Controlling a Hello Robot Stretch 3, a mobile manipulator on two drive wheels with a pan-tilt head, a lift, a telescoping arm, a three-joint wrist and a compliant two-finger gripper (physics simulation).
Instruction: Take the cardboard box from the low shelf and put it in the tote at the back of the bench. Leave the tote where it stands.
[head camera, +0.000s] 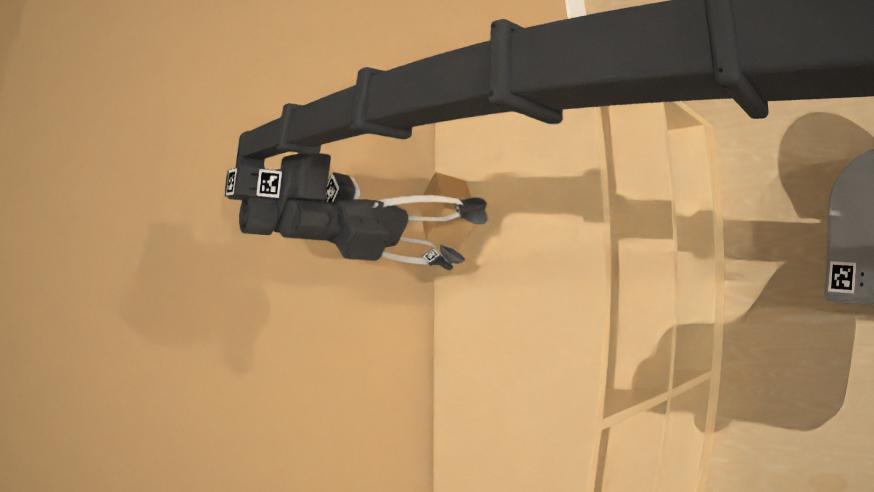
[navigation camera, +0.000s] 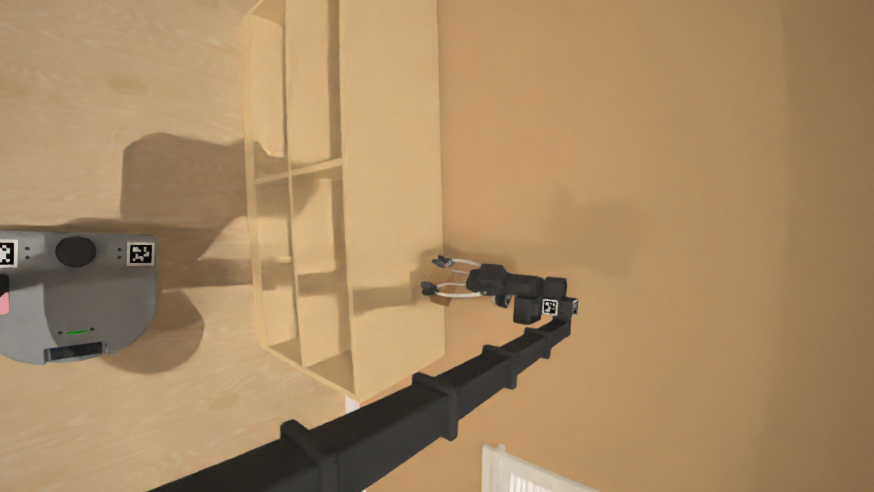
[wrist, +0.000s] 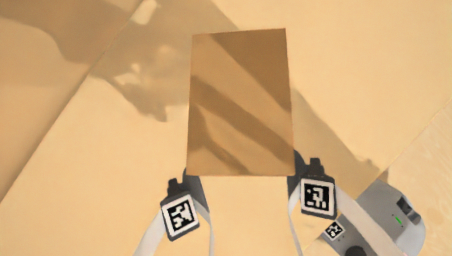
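Where they show: gripper, between the fingertips: (head camera: 473, 235) (navigation camera: 427, 274); robot's base, origin of its link: (navigation camera: 76, 249).
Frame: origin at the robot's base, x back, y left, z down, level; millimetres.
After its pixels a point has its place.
Note:
The cardboard box (wrist: 240, 102) is a plain brown block. It sits between the two fingers of my gripper (wrist: 246, 179) @[y -646, x 22, z -713 mm] (head camera: 462, 233) @[y -646, x 22, z -713 mm] (navigation camera: 433, 274) @[y -646, x 22, z -713 mm], which is shut on its near end. The gripper holds the box just above the top board of the low wooden shelf unit (head camera: 519, 367) @[y -624, x -175, z -610 mm] (navigation camera: 389, 132) @[y -586, x -349, z -610 mm] (wrist: 87, 158), near the edge by the wall.
My telescoping arm (head camera: 611, 61) @[y -180, x 95, z -1072 mm] (navigation camera: 437, 396) @[y -237, x 85, z -1067 mm] reaches out over the shelf unit. My grey base (head camera: 849, 244) @[y -118, x 67, z -160 mm] (navigation camera: 129, 296) @[y -107, x 112, z -160 mm] (wrist: 386, 214) stands in front of the open compartments. An orange-brown wall (navigation camera: 585, 158) @[y -849, x -288, z -1045 mm] lies behind. A white ribbed object (navigation camera: 522, 476) @[y -921, x 656, z -902 mm] shows at the navigation view's bottom edge.

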